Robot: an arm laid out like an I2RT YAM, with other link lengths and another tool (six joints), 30 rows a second.
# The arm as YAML. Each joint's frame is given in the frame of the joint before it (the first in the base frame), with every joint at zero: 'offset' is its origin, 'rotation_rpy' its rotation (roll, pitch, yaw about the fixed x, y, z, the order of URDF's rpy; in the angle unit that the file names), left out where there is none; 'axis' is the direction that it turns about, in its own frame. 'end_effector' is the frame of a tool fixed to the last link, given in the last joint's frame.
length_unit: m
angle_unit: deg
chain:
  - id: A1
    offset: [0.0, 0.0, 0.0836]
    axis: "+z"
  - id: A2
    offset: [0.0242, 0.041, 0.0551]
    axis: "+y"
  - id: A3
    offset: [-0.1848, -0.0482, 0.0]
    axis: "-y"
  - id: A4
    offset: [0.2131, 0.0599, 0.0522]
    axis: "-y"
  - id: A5
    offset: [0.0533, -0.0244, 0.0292]
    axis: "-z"
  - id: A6
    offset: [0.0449, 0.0, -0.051]
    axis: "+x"
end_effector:
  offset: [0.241, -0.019, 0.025]
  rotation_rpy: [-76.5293, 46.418, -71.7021]
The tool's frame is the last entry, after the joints.
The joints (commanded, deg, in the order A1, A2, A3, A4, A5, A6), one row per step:
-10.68 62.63 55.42 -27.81 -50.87 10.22
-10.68 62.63 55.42 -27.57 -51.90 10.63
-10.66 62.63 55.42 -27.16 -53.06 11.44
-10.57 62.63 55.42 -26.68 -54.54 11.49
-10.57 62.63 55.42 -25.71 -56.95 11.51
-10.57 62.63 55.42 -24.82 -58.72 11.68
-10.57 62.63 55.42 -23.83 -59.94 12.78
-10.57 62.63 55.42 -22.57 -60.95 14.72
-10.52 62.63 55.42 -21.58 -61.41 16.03
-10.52 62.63 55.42 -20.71 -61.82 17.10
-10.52 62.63 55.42 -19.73 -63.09 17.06
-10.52 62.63 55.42 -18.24 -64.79 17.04
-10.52 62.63 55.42 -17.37 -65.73 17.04
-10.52 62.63 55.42 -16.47 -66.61 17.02
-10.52 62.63 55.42 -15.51 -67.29 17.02
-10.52 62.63 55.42 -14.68 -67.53 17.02
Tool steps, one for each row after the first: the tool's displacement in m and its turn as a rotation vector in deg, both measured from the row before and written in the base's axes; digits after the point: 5 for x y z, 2 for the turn. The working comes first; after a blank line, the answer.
Tool pose at each row, in the base's axes (x y z in m, rotation vector in deg; the steps are taken from these numbers as rounded here):
0.40034 0.16413 0.18296 -42.15 91.34 31.78
0.39854 0.16797 0.18577 -42.14 90.77 32.86
0.39668 0.17223 0.18925 -41.90 90.17 34.20
0.39387 0.17826 0.19403 -42.51 88.95 35.46
0.38972 0.18675 0.20248 -43.53 86.81 37.23
0.38668 0.19269 0.20914 -44.22 85.17 38.49
0.38514 0.19638 0.21440 -44.03 84.24 39.69
0.38455 0.19906 0.21957 -43.22 83.66 41.02
0.38479 0.20041 0.22301 -42.72 83.27 41.68
0.38507 0.20134 0.22606 -42.33 82.90 42.18
0.38269 0.20528 0.23168 -43.22 81.41 42.79
0.37942 0.21037 0.23958 -44.47 79.30 43.50
0.37749 0.21311 0.24398 -45.18 78.10 43.87
0.37568 0.21562 0.24830 -45.91 76.91 44.14
0.37453 0.21747 0.25237 -46.58 75.78 44.19
0.37472 0.21800 0.25526 -47.03 75.00 43.92

-0.00180 0.00384 0.00281 0.80 -0.07 0.69
-0.00186 0.00426 0.00348 1.08 0.03 0.70
-0.00281 0.00603 0.00478 0.77 -0.59 1.30
-0.00415 0.00849 0.00845 1.14 -1.18 2.01
-0.00304 0.00594 0.00666 0.87 -0.92 1.44
-0.00154 0.00369 0.00526 1.09 -0.25 0.75
-0.00059 0.00268 0.00517 1.39 0.18 0.39
0.00024 0.00135 0.00344 0.79 0.02 0.15
0.00028 0.00093 0.00305 0.64 -0.05 0.12
-0.00238 0.00394 0.00562 0.37 -1.11 1.14
-0.00327 0.00509 0.00790 0.46 -1.62 1.53
-0.00193 0.00274 0.00440 0.24 -0.93 0.85
-0.00181 0.00251 0.00432 0.17 -0.96 0.81
-0.00115 0.00185 0.00407 0.09 -1.00 0.62
0.00019 0.00053 0.00289 -0.06 -0.83 0.23

